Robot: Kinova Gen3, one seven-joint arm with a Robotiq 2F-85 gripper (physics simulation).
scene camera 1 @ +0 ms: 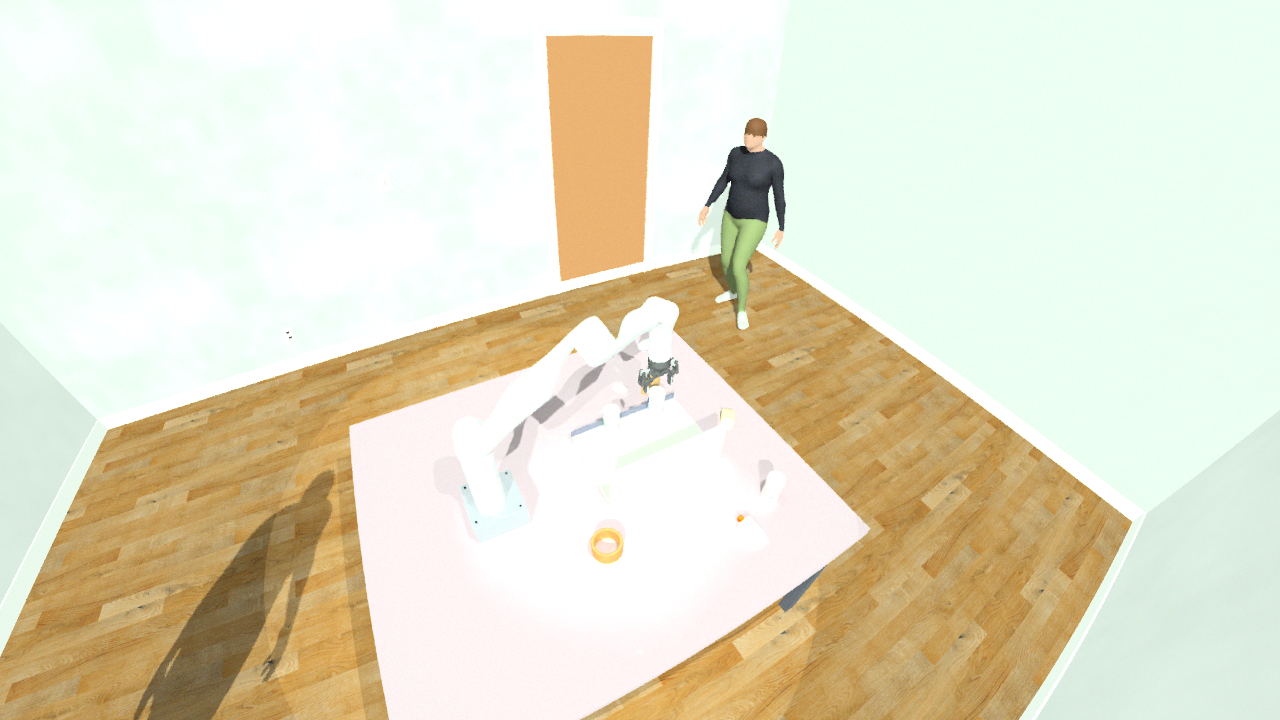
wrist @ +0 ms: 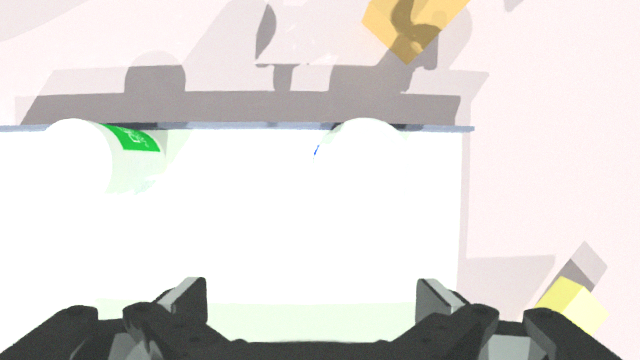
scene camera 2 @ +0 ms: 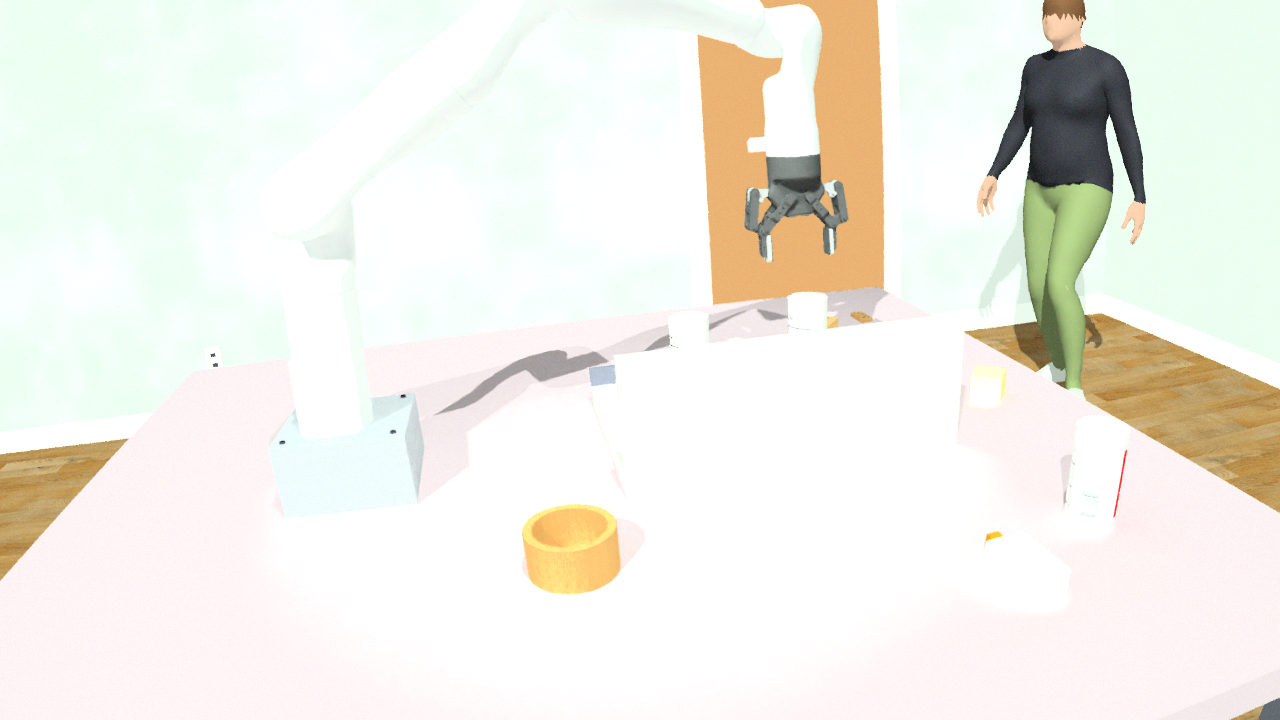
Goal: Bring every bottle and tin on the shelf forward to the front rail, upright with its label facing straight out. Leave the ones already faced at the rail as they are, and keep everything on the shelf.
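Observation:
The white shelf has a blue-grey front rail. A white tin with a green label stands upright at the rail, left in the wrist view. A second white tin stands upright near the rail, on the right; a thin blue mark shows on its left side, and its label is washed out or hidden. My gripper is open and empty, above the shelf. The high back panel hides the tins' lower parts in scene camera 2.
An orange block lies beyond the rail. A yellow block is beside the shelf. An orange ring, a white can and a white item are on the table behind it. A person stands beyond.

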